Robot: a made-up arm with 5 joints.
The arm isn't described. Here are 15 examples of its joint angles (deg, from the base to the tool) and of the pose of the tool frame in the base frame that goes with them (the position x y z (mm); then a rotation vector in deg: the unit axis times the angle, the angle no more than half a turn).
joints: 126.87 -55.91 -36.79 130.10 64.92
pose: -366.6 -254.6 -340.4 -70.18 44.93 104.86
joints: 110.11 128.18 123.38 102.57 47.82
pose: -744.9 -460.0 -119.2 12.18 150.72 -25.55
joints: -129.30 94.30 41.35 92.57 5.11
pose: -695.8 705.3 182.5 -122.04 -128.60 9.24
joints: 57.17 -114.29 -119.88 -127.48 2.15
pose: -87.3 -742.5 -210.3 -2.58 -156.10 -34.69
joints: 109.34 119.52 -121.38 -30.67 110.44
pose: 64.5 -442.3 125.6 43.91 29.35 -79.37
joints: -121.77 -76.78 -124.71 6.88 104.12
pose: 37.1 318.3 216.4 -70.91 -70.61 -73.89
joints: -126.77 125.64 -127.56 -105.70 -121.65
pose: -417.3 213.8 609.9 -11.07 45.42 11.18
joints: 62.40 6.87 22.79 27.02 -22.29
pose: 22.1 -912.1 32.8 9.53 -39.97 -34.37
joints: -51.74 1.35 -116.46 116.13 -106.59
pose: -312.3 -14.8 -19.7 76.31 24.92 16.71
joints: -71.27 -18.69 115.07 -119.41 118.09
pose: -266.0 273.3 301.7 -98.83 78.00 115.11
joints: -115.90 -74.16 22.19 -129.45 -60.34
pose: -851.2 350.6 -237.2 -131.82 -102.41 -34.83
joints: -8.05 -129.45 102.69 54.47 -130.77
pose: 596.4 660.2 -203.2 21.48 -46.86 -99.88
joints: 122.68 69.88 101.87 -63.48 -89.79
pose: -380.7 302.2 188.8 -44.17 7.55 -124.84
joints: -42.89 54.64 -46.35 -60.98 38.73
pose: 739.8 431.4 150.2 -20.77 14.85 43.34
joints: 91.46 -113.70 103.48 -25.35 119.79
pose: 349.3 -275.9 20.0 -59.66 -96.66 -50.01
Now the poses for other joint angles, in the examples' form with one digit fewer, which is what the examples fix.
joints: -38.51 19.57 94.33 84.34 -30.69
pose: 886 474 523 96.4 -97.2 93.9
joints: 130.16 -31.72 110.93 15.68 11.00
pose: -416 -276 583 -95.7 -43.5 -58.1
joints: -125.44 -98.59 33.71 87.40 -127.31
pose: -594 945 45 11.4 -2.1 -73.2
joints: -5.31 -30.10 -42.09 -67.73 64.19
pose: 800 141 201 -102.9 -16.2 -26.7
